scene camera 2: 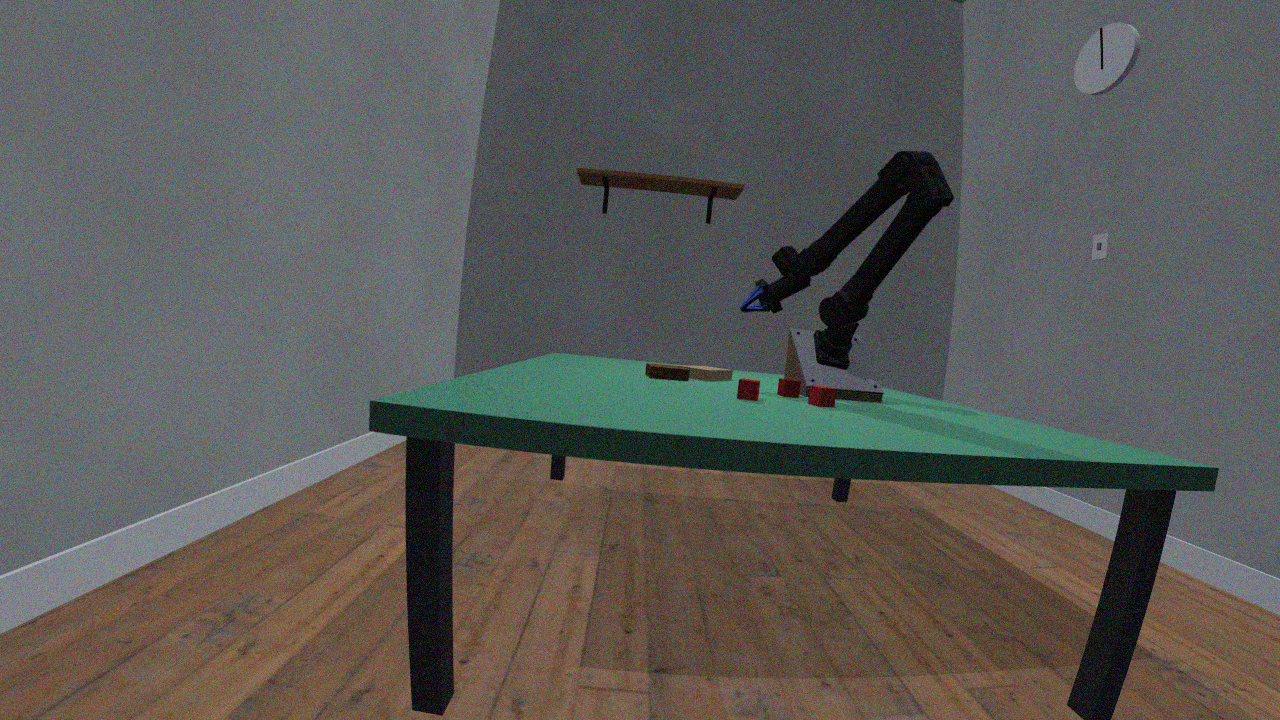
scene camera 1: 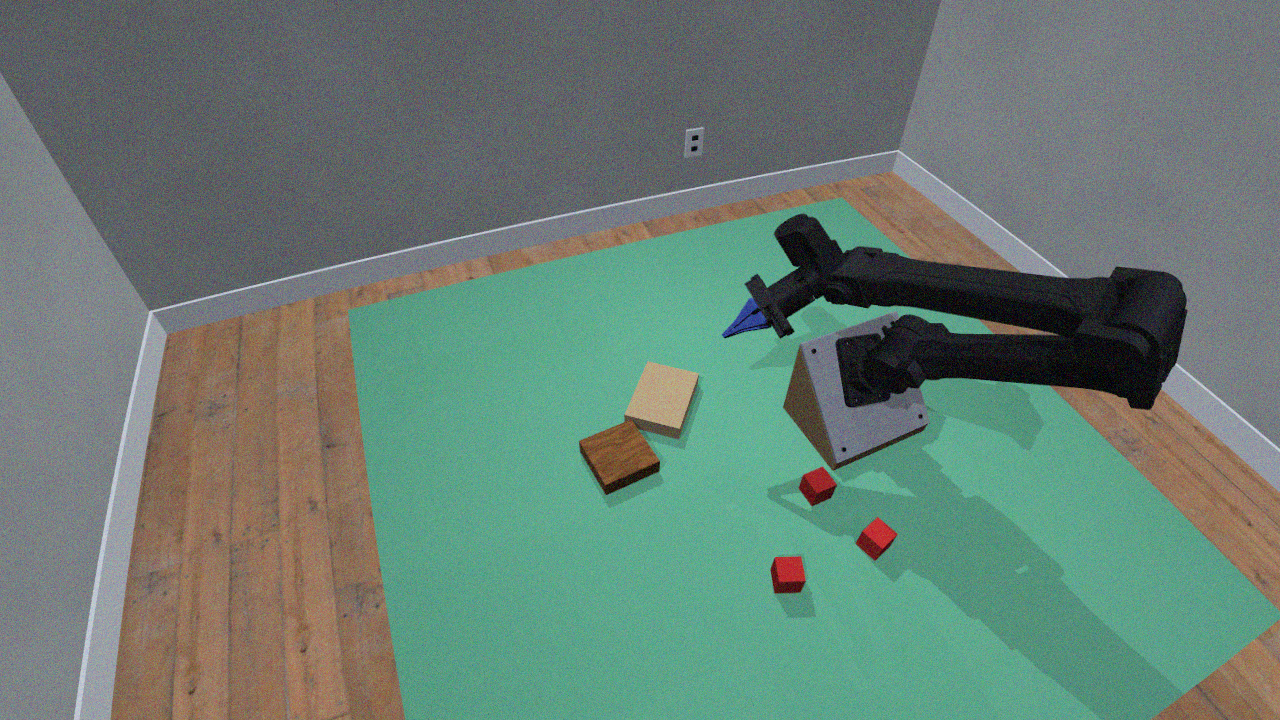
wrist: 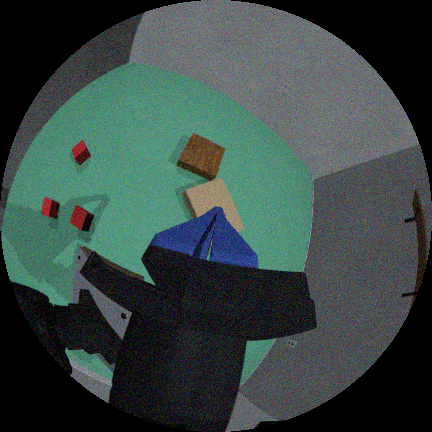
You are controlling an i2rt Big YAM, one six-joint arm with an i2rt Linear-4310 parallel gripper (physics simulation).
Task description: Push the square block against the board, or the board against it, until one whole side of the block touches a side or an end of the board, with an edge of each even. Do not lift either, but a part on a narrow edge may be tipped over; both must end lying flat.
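Frame: origin at the arm's base, x left, y down, z back, level; millimetres.
Where they show: gripper, fingertip midpoint: (scene camera 2: 740,309) (scene camera 1: 723,336) (wrist: 217,212); arm's base, origin of the base link: (scene camera 2: 830,351) (scene camera 1: 860,370) (wrist: 98,326).
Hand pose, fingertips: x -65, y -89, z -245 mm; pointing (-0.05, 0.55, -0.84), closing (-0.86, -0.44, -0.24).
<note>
Each offset is from my fingertips to the top centre of the thing. Level surfaces: height alone.
The square block @[dz -190, dx +44, dy +175 mm] (scene camera 1: 619,454) (scene camera 2: 667,372) (wrist: 202,155), dark brown wood, lies flat on the green table. The board @[dz -76, dx -57, dy +175 mm] (scene camera 1: 663,395) (scene camera 2: 711,372) (wrist: 210,195), pale tan and slightly longer, lies flat beside it. The block is turned at an angle to the board. One corner of the block is at or very near the board's end, and a wedge-shaped gap opens between their sides. Whether they touch there I cannot tell. My gripper (scene camera 1: 725,335) (scene camera 2: 743,309) (wrist: 217,212) has blue fingers, is shut and empty, and hangs above the table, apart from both parts. In the wrist view its fingers hide part of the board.
Three red cubes @[dz +107, dx +205, dy +166 mm] (scene camera 1: 817,485) @[dz +151, dx +324, dy +166 mm] (scene camera 1: 876,538) @[dz -11, dx +333, dy +166 mm] (scene camera 1: 787,574) lie on the green table @[dy +206 mm] (scene camera 1: 501,573) (scene camera 2: 572,416), in front of the arm's wedge-shaped base (scene camera 1: 863,437) (scene camera 2: 845,380). Walls stand beyond the table.
</note>
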